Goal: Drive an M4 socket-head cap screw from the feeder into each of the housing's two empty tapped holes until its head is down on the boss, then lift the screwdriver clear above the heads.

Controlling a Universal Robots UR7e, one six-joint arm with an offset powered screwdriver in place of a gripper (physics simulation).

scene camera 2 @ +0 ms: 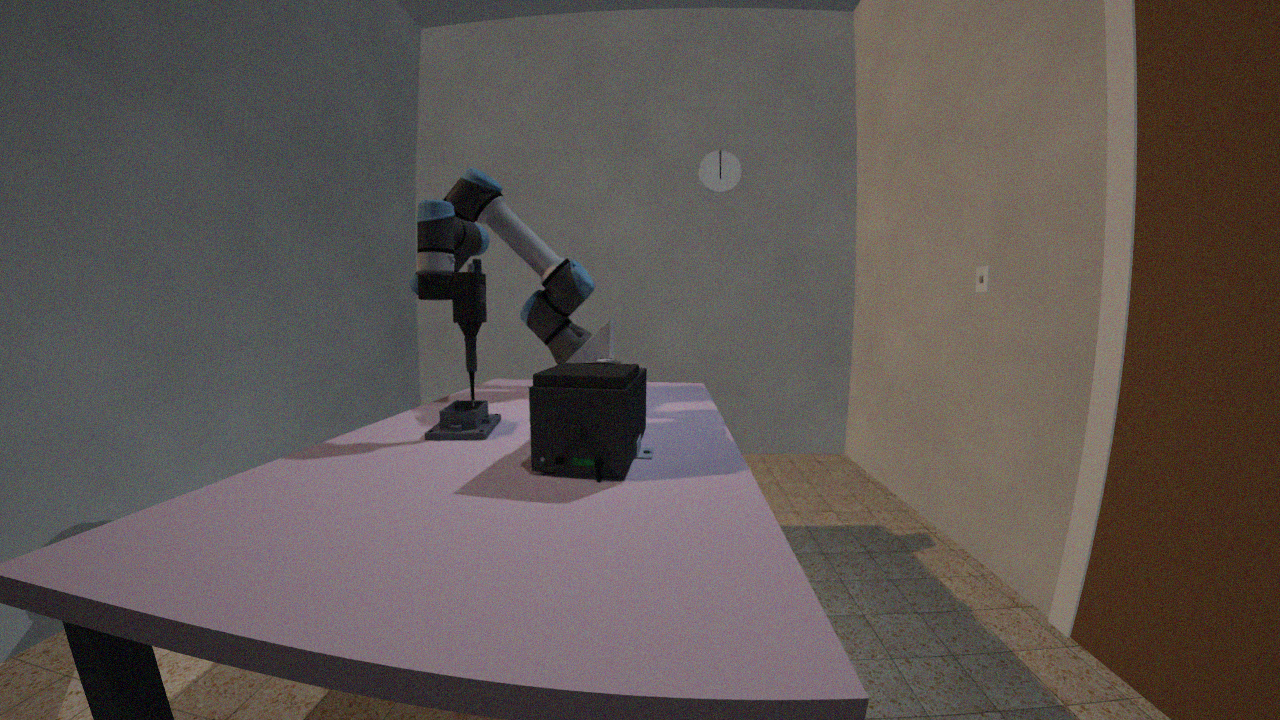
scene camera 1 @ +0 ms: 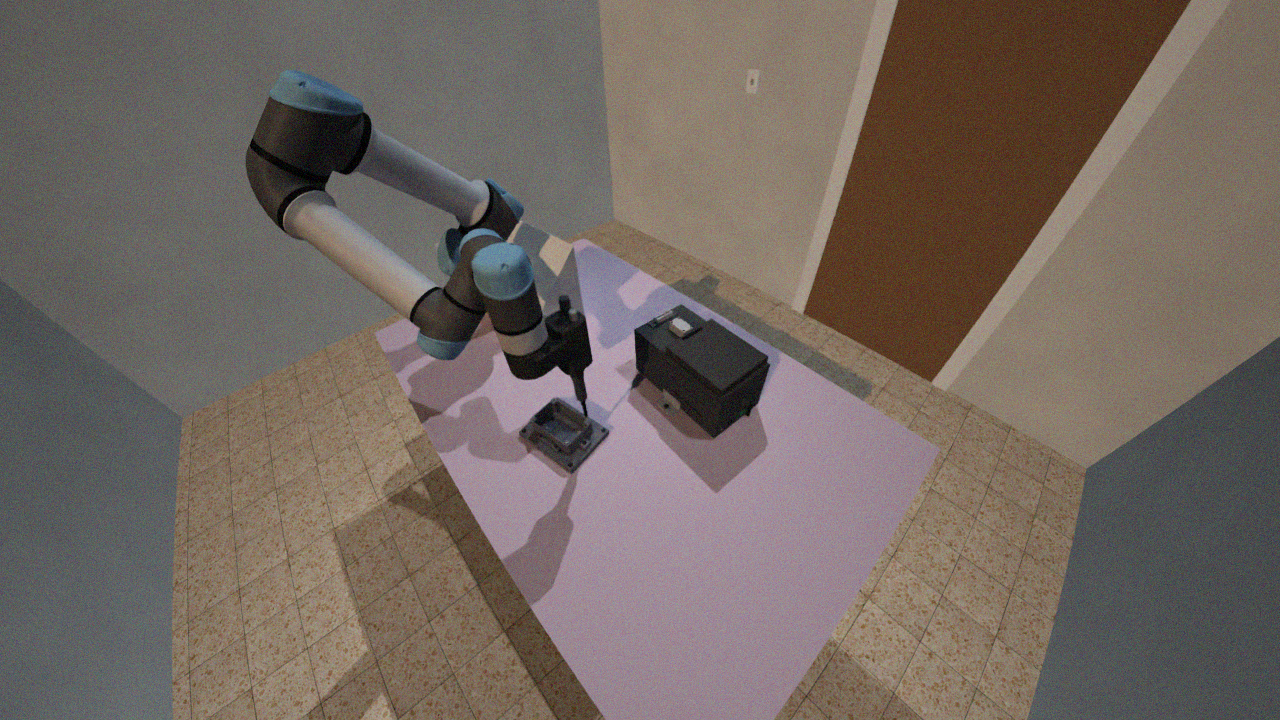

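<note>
My screwdriver (scene camera 1: 585,411) (scene camera 2: 472,399) points straight down, its thin bit tip at the housing's far right side in scene camera 1 and over its back part in scene camera 2. The tip is at or very near the housing's top; contact cannot be told. Whether a screw sits on the bit is too small to tell. The dark grey housing (scene camera 1: 561,441) (scene camera 2: 462,418), an open box on a flanged base, lies flat on the table. Its tapped holes and any screws in them cannot be made out. The black box-shaped feeder (scene camera 1: 717,354) (scene camera 2: 581,417) stands apart from it, with a small light part on top.
The pink table (scene camera 1: 716,555) (scene camera 2: 501,555) carries the housing and feeder. The arm's wedge-shaped mount (scene camera 1: 562,273) (scene camera 2: 597,344) stands at the table's far end. Small brackets (scene camera 1: 669,402) (scene camera 2: 645,448) stick out low at the feeder's sides.
</note>
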